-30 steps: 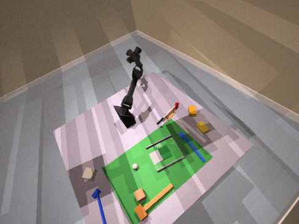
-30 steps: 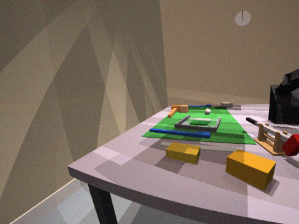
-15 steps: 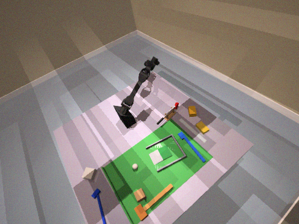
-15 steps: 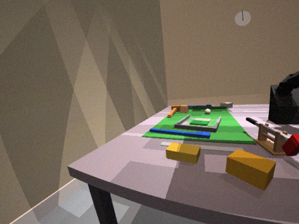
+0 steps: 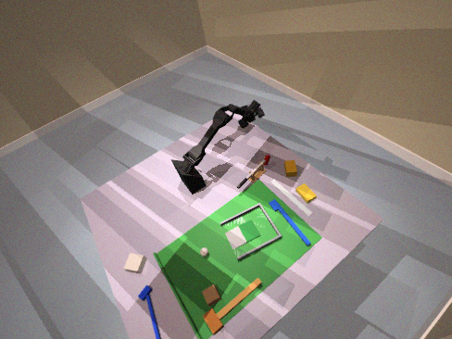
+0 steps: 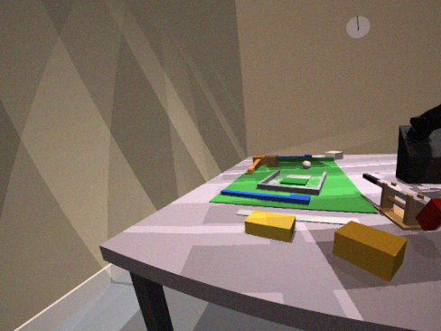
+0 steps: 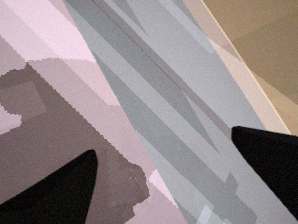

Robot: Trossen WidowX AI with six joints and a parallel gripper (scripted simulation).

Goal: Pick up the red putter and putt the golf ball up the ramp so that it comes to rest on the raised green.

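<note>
Right now the red putter is 33 cm ahead of my gripper tip, 36 cm to the right of it and 2 cm above it. Also, from my gripper tip: white golf ball: 47 cm ahead, 89 cm to the right, 1 cm below; then wooden rack: 33 cm ahead, 34 cm to the right; then tan block: 65 cm ahead, 99 cm to the right.
</note>
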